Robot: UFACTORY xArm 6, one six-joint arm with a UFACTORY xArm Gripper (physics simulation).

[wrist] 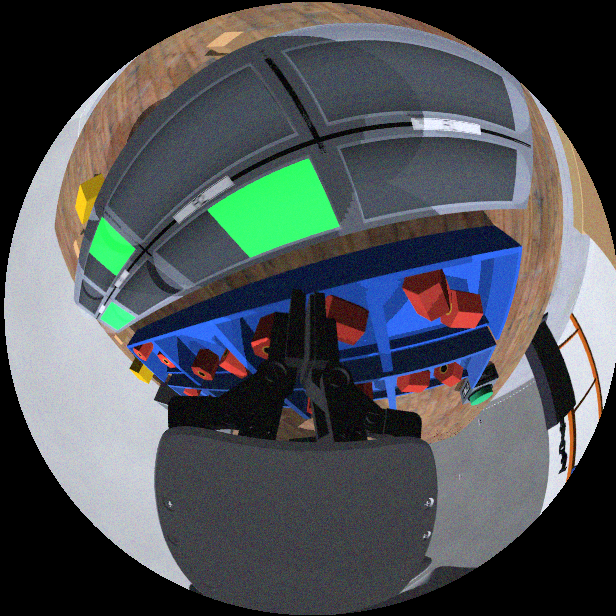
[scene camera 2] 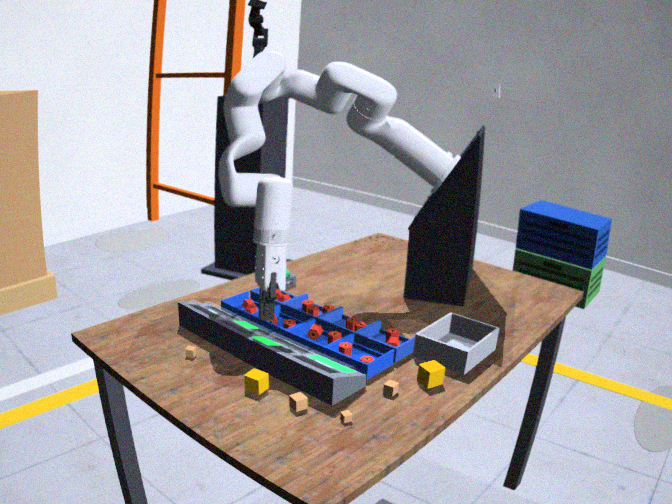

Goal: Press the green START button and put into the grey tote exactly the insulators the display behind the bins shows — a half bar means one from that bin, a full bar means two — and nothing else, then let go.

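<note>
The blue bin tray [scene camera 2: 320,330] holds several red insulators [scene camera 2: 314,330] in separate compartments. My gripper [scene camera 2: 268,313] reaches straight down into a bin near the tray's left end. In the wrist view its fingers [wrist: 307,313] are pressed together with nothing visible between them. Red insulators lie on either side of them [wrist: 347,316]. The dark display [scene camera 2: 271,349] beside the bins shows three green bars, and the nearest one [wrist: 275,206] fills about half of its cell. The grey tote [scene camera 2: 457,340] right of the tray looks empty. The green START button [wrist: 479,395] sits behind the tray.
Two yellow cubes [scene camera 2: 256,381] [scene camera 2: 431,374] and several small tan cubes [scene camera 2: 298,402] lie on the table in front of the display. A tall dark wedge panel [scene camera 2: 447,233] stands behind the tote. Blue and green crates [scene camera 2: 561,249] are stacked off the table's right corner.
</note>
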